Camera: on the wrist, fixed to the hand. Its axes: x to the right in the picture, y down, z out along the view.
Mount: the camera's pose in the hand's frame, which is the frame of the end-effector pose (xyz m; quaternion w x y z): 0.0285 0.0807 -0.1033 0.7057 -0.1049 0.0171 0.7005
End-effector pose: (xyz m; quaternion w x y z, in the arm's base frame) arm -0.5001 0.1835 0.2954 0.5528 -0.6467 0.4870 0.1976
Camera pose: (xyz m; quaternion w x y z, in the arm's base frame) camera -0.5850 0.0849 0.2627 0.1755 -0.1766 0.7854 0.5667
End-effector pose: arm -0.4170 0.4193 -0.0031 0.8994 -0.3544 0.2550 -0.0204
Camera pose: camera -0.4527 0.4087 -0.1320 0.6075 -0.1655 0.4457 0.6363
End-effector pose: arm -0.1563 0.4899 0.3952 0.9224 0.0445 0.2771 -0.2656
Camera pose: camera -0.1450 0.5693 0.2877 0.8369 0.1333 0.2080 0.4885
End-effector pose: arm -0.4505 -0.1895 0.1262 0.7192 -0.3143 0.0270 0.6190
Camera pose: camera -0.4809 -0.2119 -0.0025 0.0405 -0.2889 0.1866 0.9381
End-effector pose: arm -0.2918 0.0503 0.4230 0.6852 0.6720 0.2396 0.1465
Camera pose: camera -0.3123 0.1574 0.5011 0.4473 0.5677 -0.3053 0.6200
